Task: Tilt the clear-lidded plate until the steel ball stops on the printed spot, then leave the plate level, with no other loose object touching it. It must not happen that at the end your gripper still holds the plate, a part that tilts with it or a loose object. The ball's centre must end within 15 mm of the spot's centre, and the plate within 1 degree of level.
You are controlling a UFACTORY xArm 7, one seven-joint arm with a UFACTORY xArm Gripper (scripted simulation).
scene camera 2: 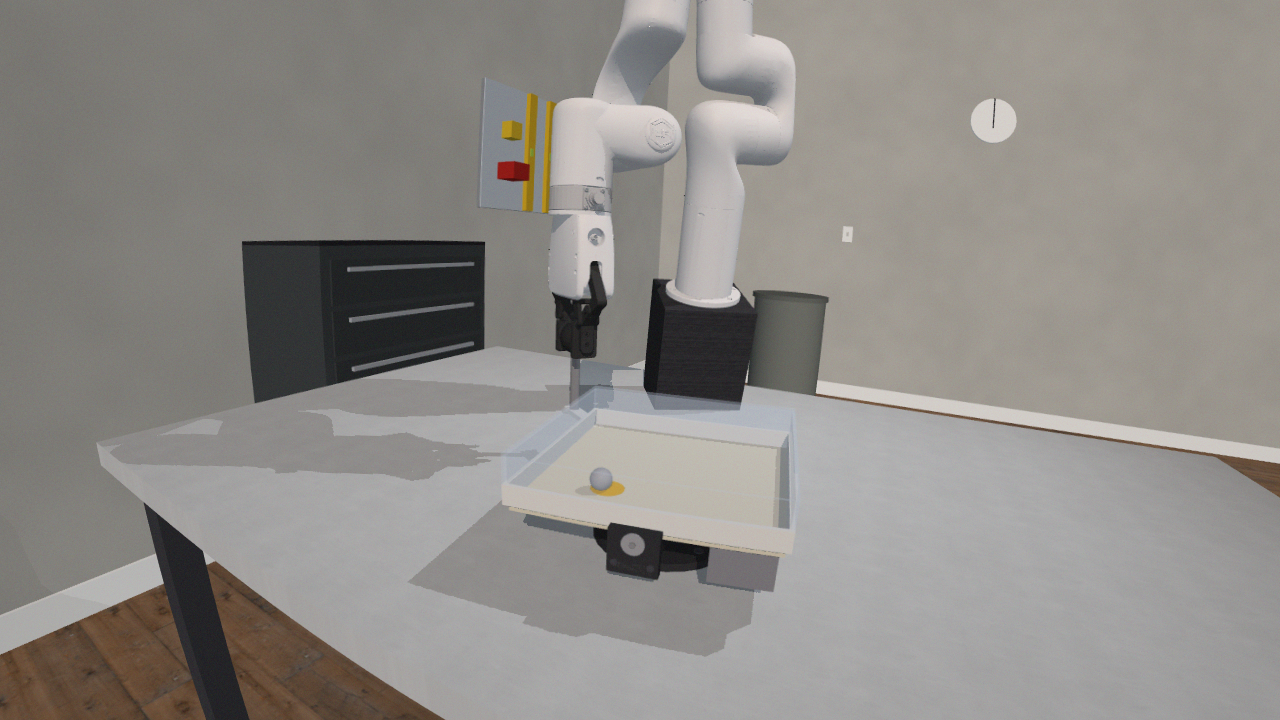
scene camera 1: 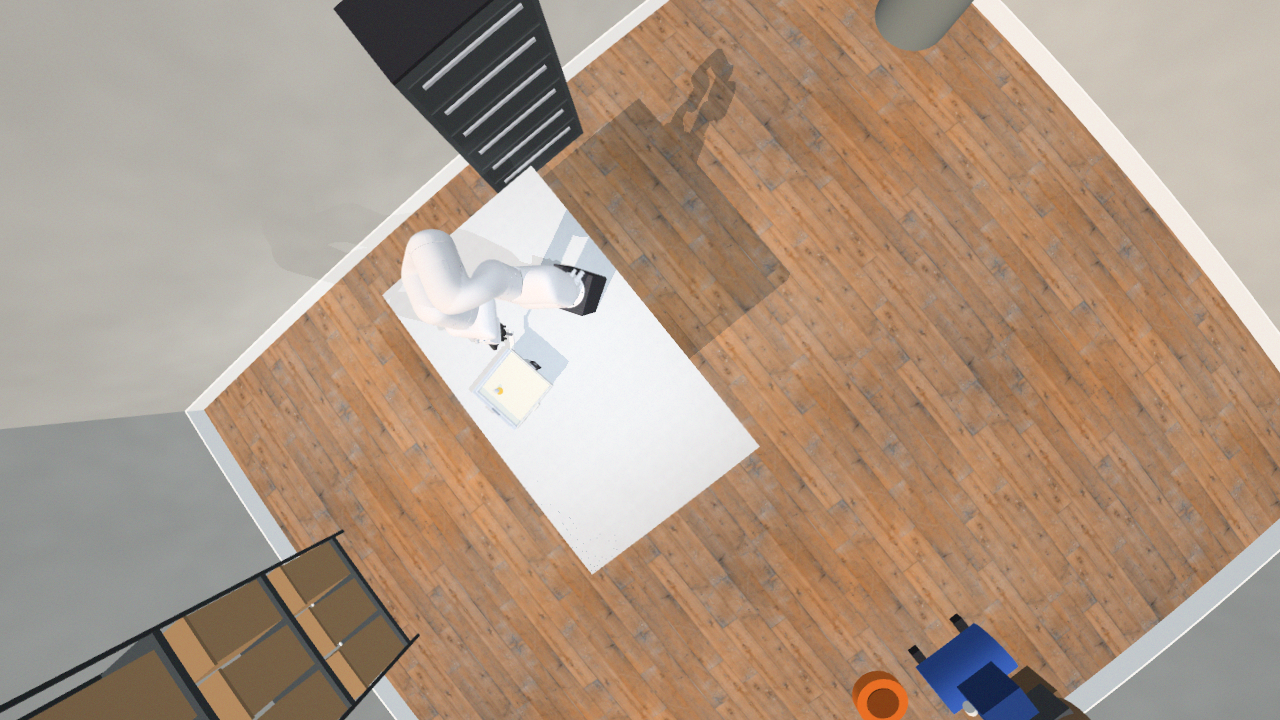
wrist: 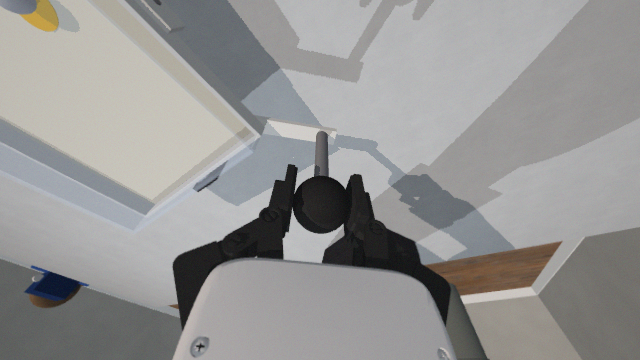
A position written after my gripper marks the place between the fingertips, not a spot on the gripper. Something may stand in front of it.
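Observation:
In scene camera 2 I find my gripper [scene camera 2: 575, 354], and that view also gives me a clear-lidded plate [scene camera 2: 722, 474]. Scene camera 1 shows the plate as well [scene camera 1: 512, 389]. The wrist view has the plate too, and there it is at this spot [wrist: 115, 116].

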